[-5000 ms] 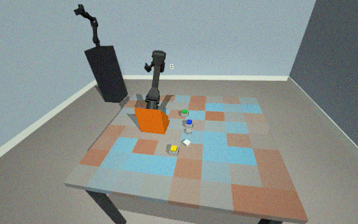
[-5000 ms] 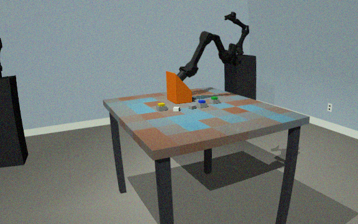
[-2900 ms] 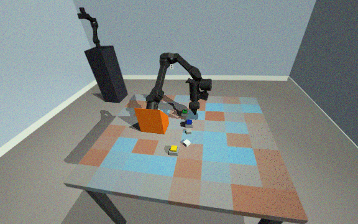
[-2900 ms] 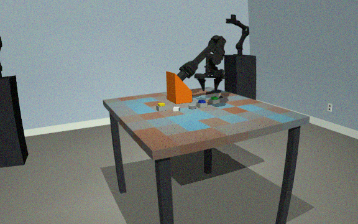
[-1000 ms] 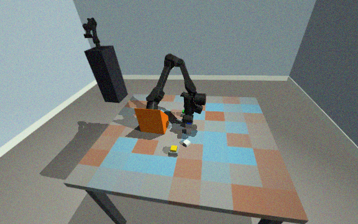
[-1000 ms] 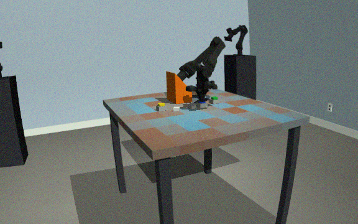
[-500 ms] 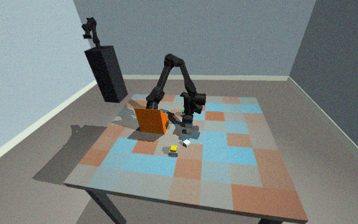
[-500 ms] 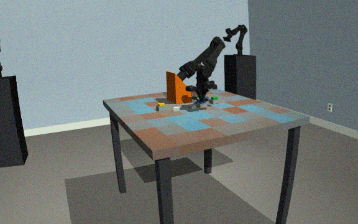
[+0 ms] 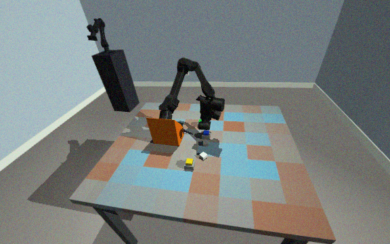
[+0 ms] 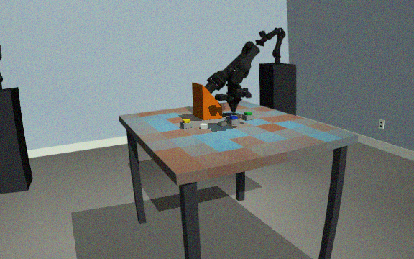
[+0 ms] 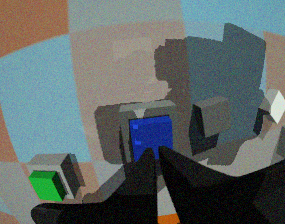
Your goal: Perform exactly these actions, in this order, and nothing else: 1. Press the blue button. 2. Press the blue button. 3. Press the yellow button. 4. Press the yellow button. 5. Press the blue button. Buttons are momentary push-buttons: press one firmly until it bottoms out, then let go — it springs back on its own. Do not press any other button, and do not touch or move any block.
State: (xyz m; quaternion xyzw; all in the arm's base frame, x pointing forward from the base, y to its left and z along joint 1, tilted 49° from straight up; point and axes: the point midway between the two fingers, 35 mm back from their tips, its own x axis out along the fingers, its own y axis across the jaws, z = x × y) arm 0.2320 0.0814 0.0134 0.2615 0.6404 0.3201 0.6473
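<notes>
Now: gripper tip 30 mm above the blue button. Also, from my gripper tip: green button: 110 mm to the left, 60 mm behind, 30 mm below; then grey block: 70 mm to the right, 50 mm below, 10 mm ahead; then white block: 170 mm to the right, 50 mm below, 20 mm ahead.
</notes>
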